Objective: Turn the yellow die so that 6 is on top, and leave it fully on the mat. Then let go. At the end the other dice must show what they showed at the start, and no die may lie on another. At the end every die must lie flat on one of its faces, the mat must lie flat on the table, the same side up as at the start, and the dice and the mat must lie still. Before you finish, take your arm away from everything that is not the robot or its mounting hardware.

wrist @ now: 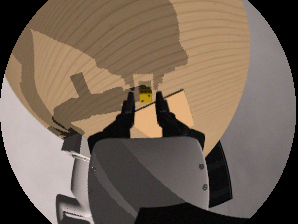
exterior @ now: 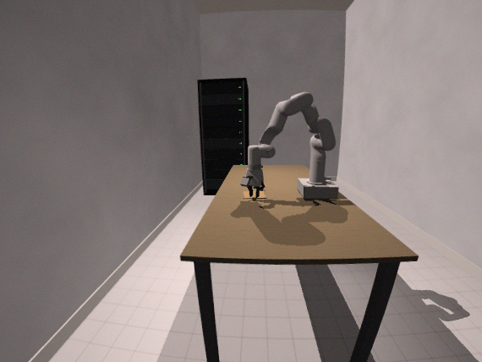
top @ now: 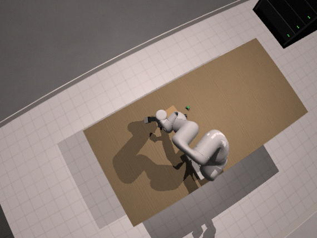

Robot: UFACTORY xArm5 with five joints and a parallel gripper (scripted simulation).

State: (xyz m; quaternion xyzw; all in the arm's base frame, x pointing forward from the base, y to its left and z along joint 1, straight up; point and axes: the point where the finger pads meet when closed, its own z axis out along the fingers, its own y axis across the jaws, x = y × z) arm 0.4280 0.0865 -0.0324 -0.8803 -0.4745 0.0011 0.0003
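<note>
Right now my hand is 30 mm above the yellow die. From my hand the other things lie so: green die 40 mm behind, 260 mm to the right, 30 mm below; then black die 80 mm behind, 200 mm to the right, 30 mm below; then tan mat 10 mm behind, 100 mm to the right, 40 mm below.
</note>
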